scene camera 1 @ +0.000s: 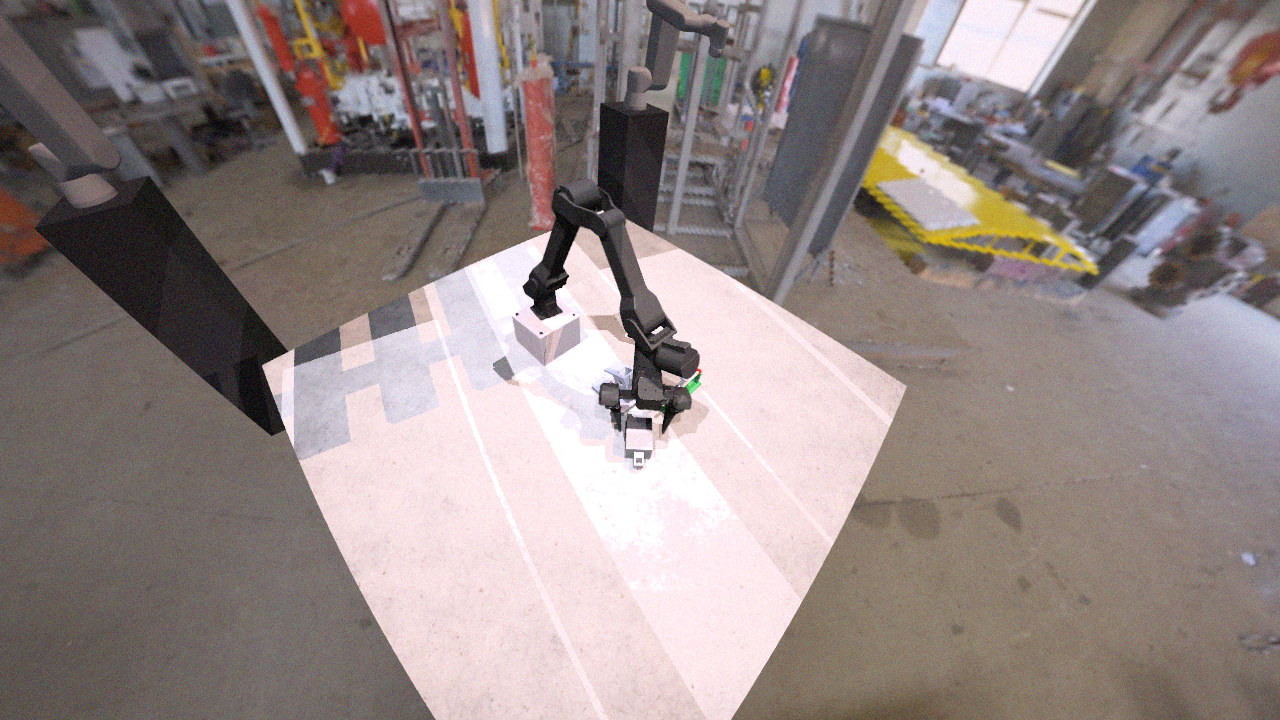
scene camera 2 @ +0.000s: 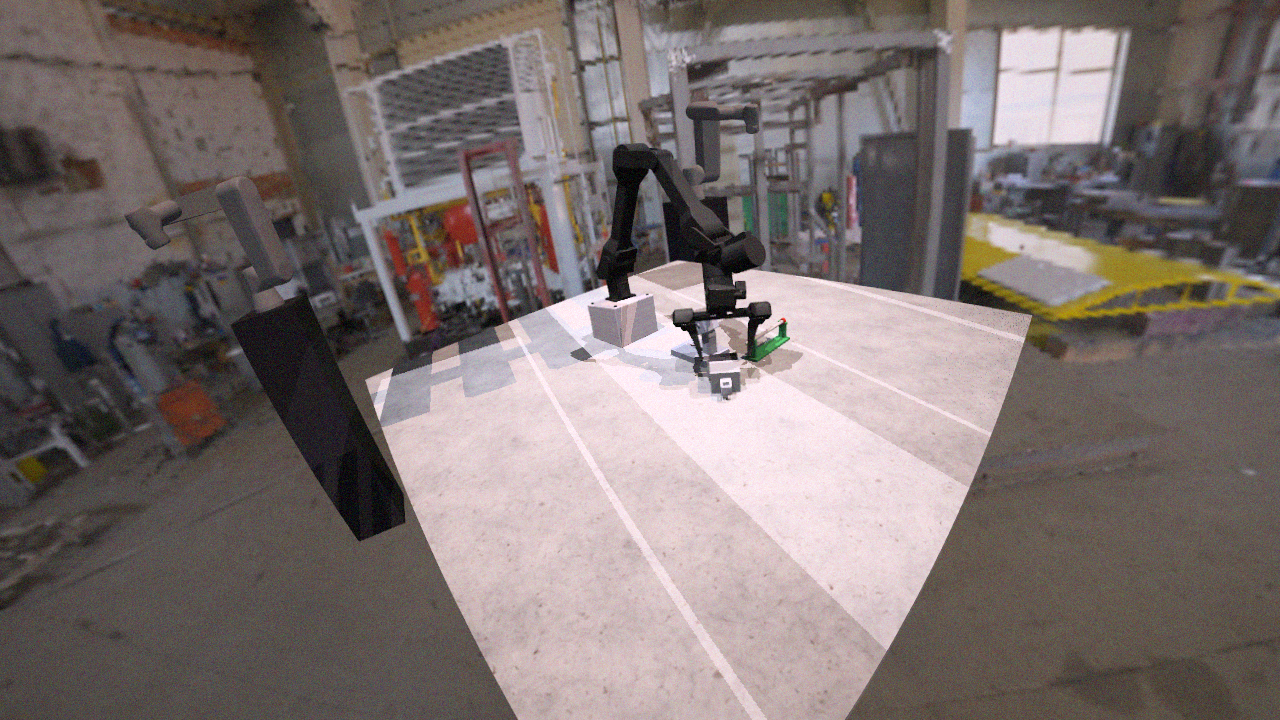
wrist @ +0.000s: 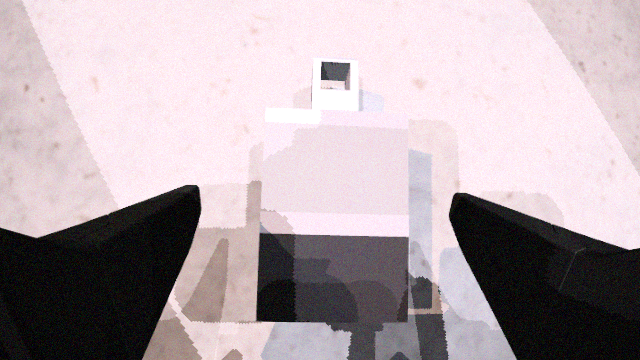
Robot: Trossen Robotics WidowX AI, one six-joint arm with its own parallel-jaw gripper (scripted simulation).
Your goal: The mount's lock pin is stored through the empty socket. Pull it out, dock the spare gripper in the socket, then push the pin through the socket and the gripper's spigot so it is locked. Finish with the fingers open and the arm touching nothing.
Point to a spare gripper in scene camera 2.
At 725,372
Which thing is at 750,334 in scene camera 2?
My gripper.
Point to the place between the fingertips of my gripper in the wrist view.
329,201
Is my gripper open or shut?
Open.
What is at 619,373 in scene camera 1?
A mount.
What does my gripper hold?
Nothing.
